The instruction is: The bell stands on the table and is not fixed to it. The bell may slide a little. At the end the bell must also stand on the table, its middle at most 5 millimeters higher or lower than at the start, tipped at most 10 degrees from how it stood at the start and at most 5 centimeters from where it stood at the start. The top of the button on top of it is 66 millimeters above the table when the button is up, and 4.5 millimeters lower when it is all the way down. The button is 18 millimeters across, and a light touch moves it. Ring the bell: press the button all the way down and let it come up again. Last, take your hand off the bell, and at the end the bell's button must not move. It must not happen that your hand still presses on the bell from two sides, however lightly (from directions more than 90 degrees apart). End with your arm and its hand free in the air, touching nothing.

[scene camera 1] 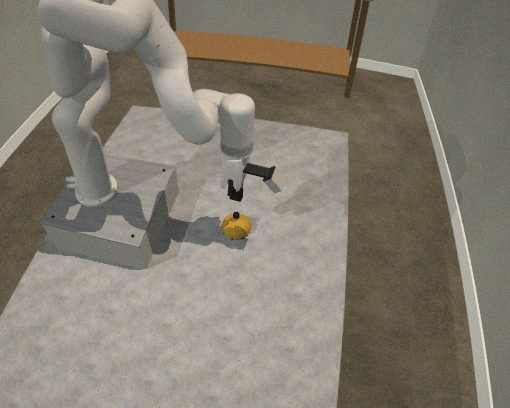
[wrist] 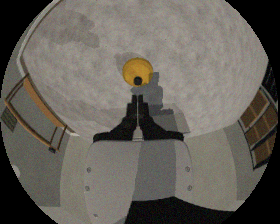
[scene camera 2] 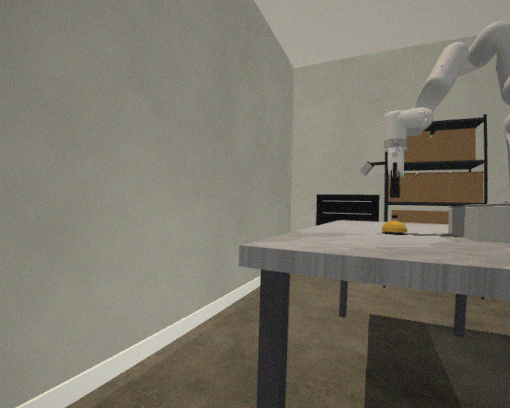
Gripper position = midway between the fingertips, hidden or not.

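There's a yellow dome bell [wrist: 140, 67] to be seen, and that same view has the gripper [wrist: 137, 101] in it. You can see the gripper [scene camera 1: 236, 198] from scene camera 1 too.
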